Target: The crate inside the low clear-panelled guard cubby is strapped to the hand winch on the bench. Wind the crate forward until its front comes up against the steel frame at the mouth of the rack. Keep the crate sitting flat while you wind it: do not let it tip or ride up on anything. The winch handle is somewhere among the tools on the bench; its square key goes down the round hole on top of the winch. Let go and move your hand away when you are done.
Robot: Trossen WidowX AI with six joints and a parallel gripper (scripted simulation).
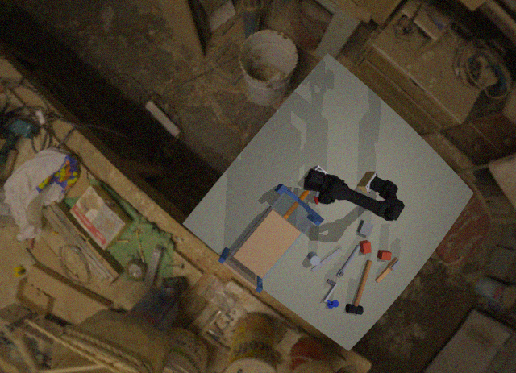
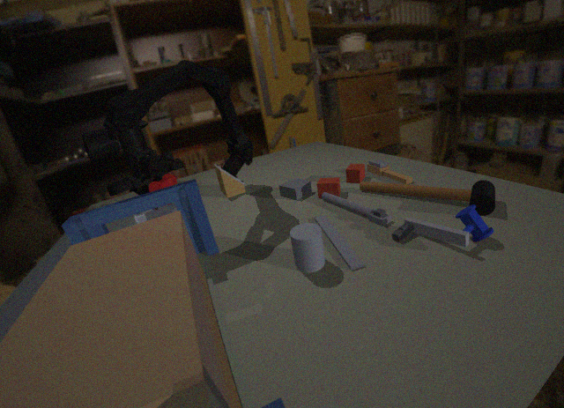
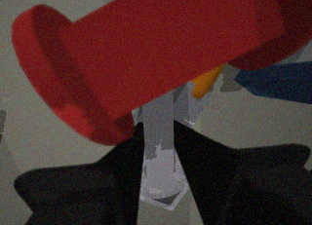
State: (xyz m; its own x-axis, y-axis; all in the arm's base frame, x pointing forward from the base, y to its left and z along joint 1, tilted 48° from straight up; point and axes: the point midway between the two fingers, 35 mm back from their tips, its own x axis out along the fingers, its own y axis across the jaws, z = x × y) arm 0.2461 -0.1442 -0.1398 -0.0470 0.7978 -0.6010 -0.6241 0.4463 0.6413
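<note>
The red-knobbed handle lies 2 cm above my gripper tip, 1 cm to the left of it and 1 cm ahead of it. Round my gripper tip: grey winch (6 cm below, 5 cm behind, 4 cm to the right); blue steel frame (12 cm ahead, 2 cm above, 1 cm to the right); red knob (5 cm above, 4 cm ahead, 3 cm to the left).
</note>
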